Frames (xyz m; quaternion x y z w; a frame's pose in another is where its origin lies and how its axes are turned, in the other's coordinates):
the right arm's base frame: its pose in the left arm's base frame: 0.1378 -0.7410 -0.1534 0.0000 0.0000 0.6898 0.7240
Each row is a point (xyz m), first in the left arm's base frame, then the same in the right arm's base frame.
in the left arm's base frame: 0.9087 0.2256 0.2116
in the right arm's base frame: 1.0027 -0.7233 0.3650
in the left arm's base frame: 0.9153 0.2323 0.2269
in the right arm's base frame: 1.0098 -0.7295 0.3803
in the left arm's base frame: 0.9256 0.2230 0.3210
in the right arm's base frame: 1.0010 -0.7403 0.4744
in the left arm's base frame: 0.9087 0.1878 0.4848
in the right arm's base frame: 0.9650 -0.7251 0.6382
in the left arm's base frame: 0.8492 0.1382 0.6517
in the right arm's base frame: 0.9126 -0.6681 0.8051
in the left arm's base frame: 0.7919 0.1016 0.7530
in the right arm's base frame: 0.8732 -0.6126 0.9064
